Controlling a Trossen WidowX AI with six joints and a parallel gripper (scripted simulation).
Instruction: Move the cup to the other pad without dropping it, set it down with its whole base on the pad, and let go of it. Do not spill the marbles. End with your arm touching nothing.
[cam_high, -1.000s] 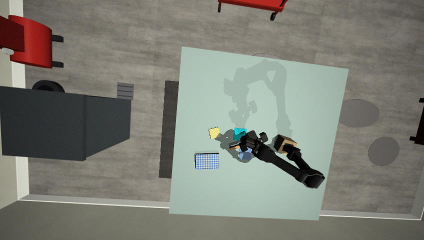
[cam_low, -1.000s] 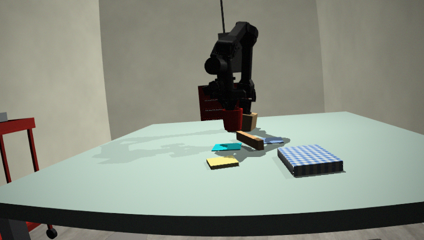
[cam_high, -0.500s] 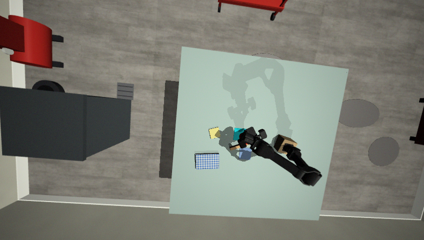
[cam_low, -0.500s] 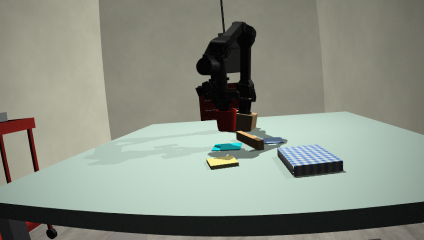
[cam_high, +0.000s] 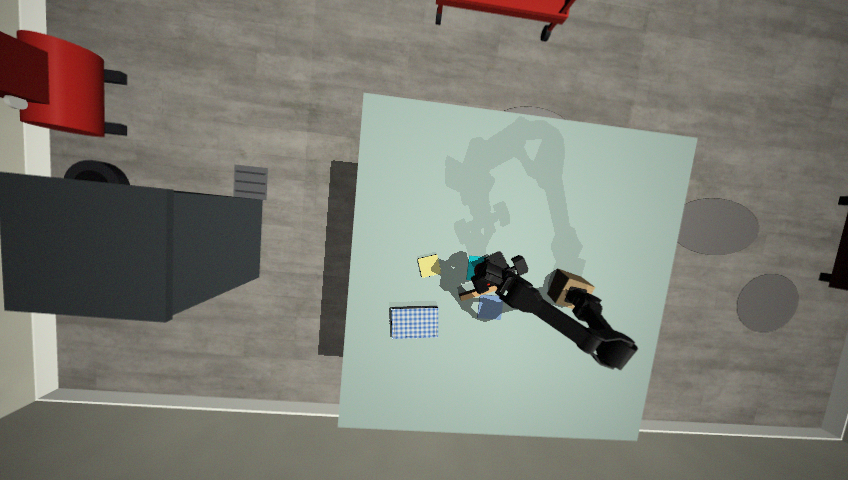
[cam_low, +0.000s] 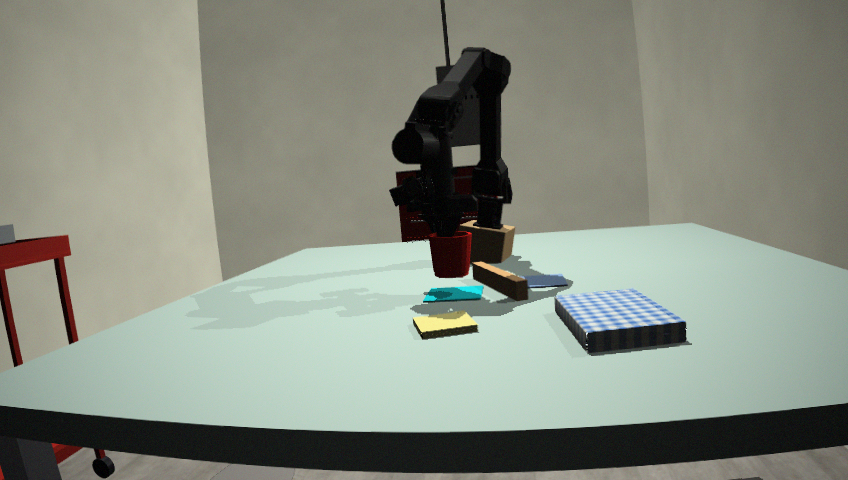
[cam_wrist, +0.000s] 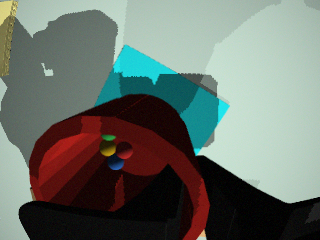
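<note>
The dark red cup lies 2 cm ahead of my hand, 2 cm to the left of it and 5 cm below it. The rest, counted from my hand: wooden bar (2 cm behind, 9 cm to the left, 10 cm below); then checked blue box (22 cm ahead, 28 cm to the left, 9 cm below); then cyan pad (2 cm ahead, 2 cm to the left, 12 cm below).
</note>
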